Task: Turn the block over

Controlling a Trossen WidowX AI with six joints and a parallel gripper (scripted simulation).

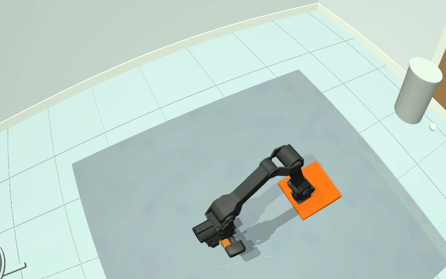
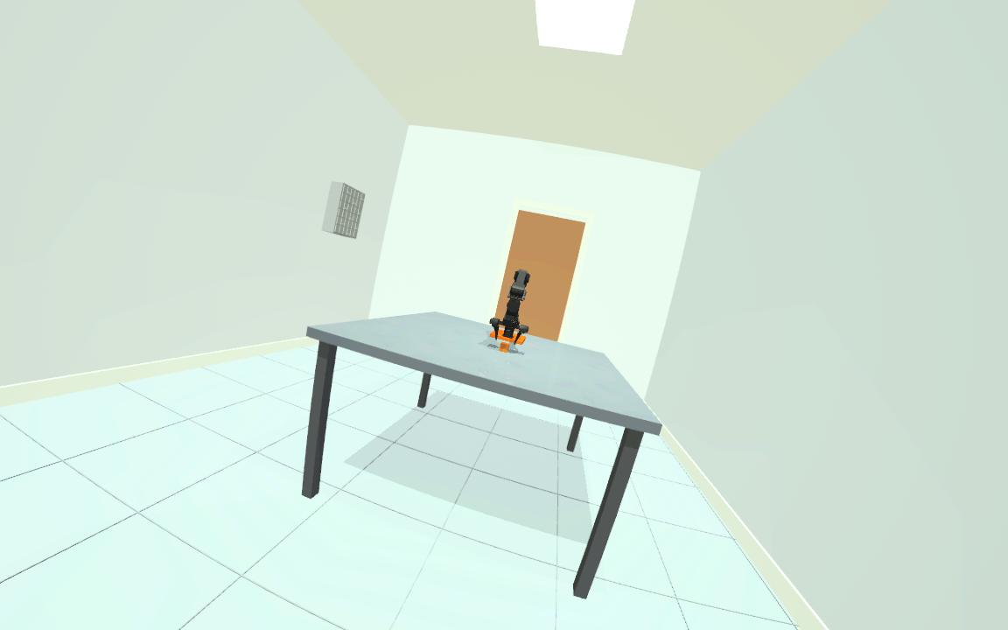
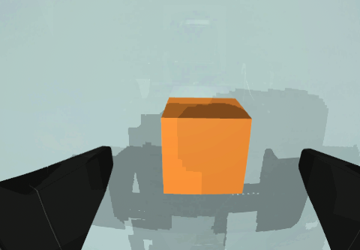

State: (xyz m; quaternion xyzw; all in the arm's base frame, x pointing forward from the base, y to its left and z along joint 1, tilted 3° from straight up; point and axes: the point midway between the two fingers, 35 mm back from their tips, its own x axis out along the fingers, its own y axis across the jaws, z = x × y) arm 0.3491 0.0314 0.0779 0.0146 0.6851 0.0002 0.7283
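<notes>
My gripper tip is now 10 mm past the block and 20 mm above it.
</notes>
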